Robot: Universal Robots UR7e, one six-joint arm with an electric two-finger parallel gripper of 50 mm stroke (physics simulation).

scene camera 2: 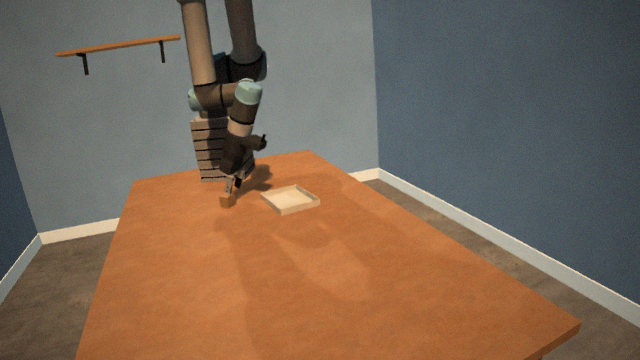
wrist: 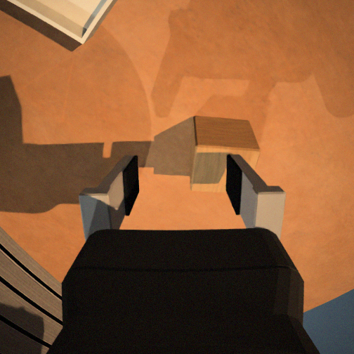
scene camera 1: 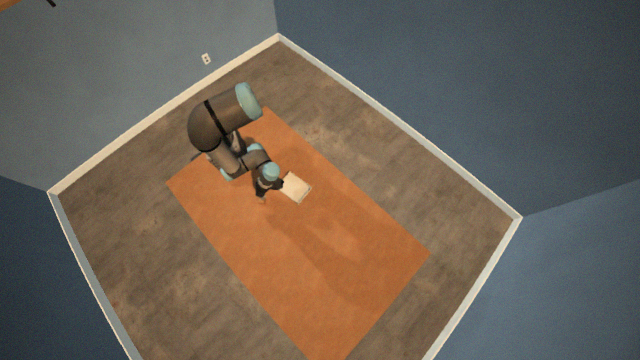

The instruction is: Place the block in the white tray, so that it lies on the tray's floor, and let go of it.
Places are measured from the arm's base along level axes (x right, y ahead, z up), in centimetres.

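Pixels of known places: gripper, fingertip midpoint: (scene camera 2: 232,189) (scene camera 1: 262,194); arm's base at its link origin: (scene camera 2: 218,113).
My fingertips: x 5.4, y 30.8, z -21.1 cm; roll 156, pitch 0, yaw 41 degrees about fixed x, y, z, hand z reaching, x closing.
Ahead of a thing's pixels: the offset from my fingertips to its middle. Level surfaces: height alone.
A small wooden block {dx +2.4, dy +1.2, dz -2.7 cm} (scene camera 2: 226,201) (wrist: 225,134) stands upright on the orange table top. In the wrist view it is right of the middle, and the right finger covers part of its front face. My gripper (scene camera 2: 233,184) (wrist: 182,173) is open with nothing between its fingers. In scene camera 2, the fingers are just above and behind the block; I cannot tell whether one touches it. The white tray {dx -15.3, dy +10.3, dz -3.5 cm} (scene camera 1: 296,189) (scene camera 2: 300,207) (wrist: 45,21) is shallow and square, and no block shows in it. It lies right of the block in scene camera 2, with one corner at the wrist view's upper left.
The orange table {dz -4.5 cm} (scene camera 1: 300,250) (scene camera 2: 400,280) carries the tray and block. A slatted grey-brown base (scene camera 2: 210,160) (wrist: 20,270) stands behind the gripper, at the wrist view's lower left. The arm's shadow falls across the table. A wall shelf (scene camera 2: 120,45) hangs at the back left.
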